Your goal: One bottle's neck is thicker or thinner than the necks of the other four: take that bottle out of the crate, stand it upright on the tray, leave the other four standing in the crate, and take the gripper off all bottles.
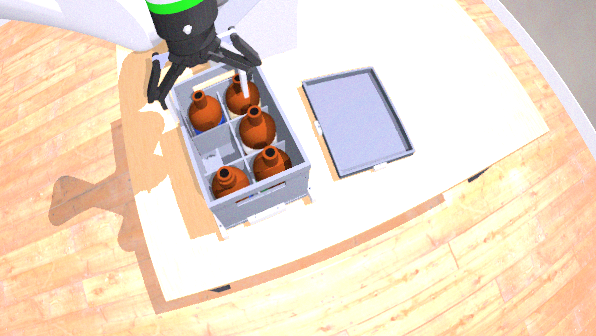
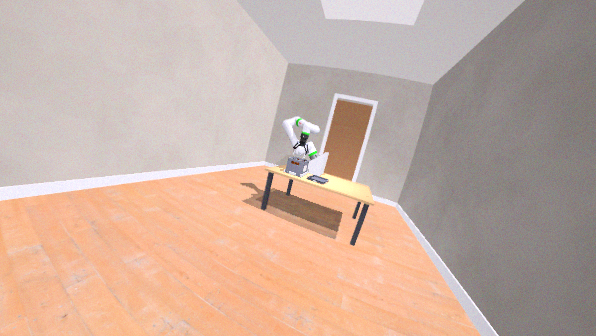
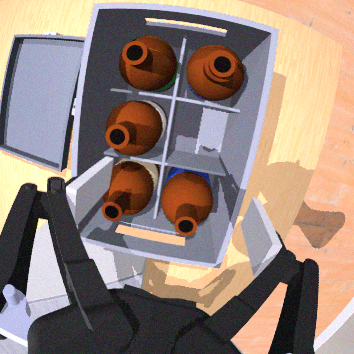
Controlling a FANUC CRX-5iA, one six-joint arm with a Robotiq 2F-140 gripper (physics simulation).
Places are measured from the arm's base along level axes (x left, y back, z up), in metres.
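Pixels of known places: gripper, fingertip midpoint: (image 1: pixel 209 103) (image 2: pixel 298 156) (image 3: pixel 178 192); arm's base, link origin: (image 2: pixel 315 158).
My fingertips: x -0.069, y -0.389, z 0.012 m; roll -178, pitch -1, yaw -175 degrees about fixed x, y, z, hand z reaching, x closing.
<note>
Ahead of a thing's pixels: the offset from my fingertips to its middle. "spot": to the spot under its first point. Level surfaces: height alone.
The grey crate @[dx +0.032, dy -0.030, dz -0.113 m] (image 1: pixel 300 185) (image 2: pixel 295 170) (image 3: pixel 264 100) holds five brown bottles; one compartment is empty. In the corner diagonal from the cream-labelled bottle, a bottle @[dx +0.003, dy -0.124, dz -0.115 m] (image 1: pixel 230 186) (image 3: pixel 215 82) shows a wider step below its mouth, so its neck looks thicker. The others are a blue-labelled bottle @[dx -0.025, dy +0.052, dz -0.115 m] (image 1: pixel 205 114) (image 3: pixel 186 200), a cream-labelled one @[dx +0.061, dy +0.068, dz -0.115 m] (image 1: pixel 237 100) (image 3: pixel 132 187), a white-labelled one @[dx +0.077, dy -0.019, dz -0.115 m] (image 1: pixel 257 131) (image 3: pixel 137 125) and a green-labelled one @[dx +0.088, dy -0.107, dz -0.115 m] (image 1: pixel 270 167) (image 3: pixel 152 65). My gripper (image 1: pixel 203 94) (image 3: pixel 178 192) is open above the blue-labelled bottle's end, holding nothing. The tray @[spot: dx +0.318, dy +0.005, dz -0.195 m] (image 1: pixel 360 115) (image 2: pixel 318 179) (image 3: pixel 45 95) is empty.
The table @[dz -0.201 m] (image 1: pixel 440 115) (image 2: pixel 350 187) carries the crate and the tray, which lie side by side with a narrow gap. Crate walls and thin dividers @[dx +0.032, dy -0.030, dz -0.150 m] (image 3: pixel 171 115) surround the bottles. A pale upright panel (image 2: pixel 320 162) stands behind the crate near the arm.
</note>
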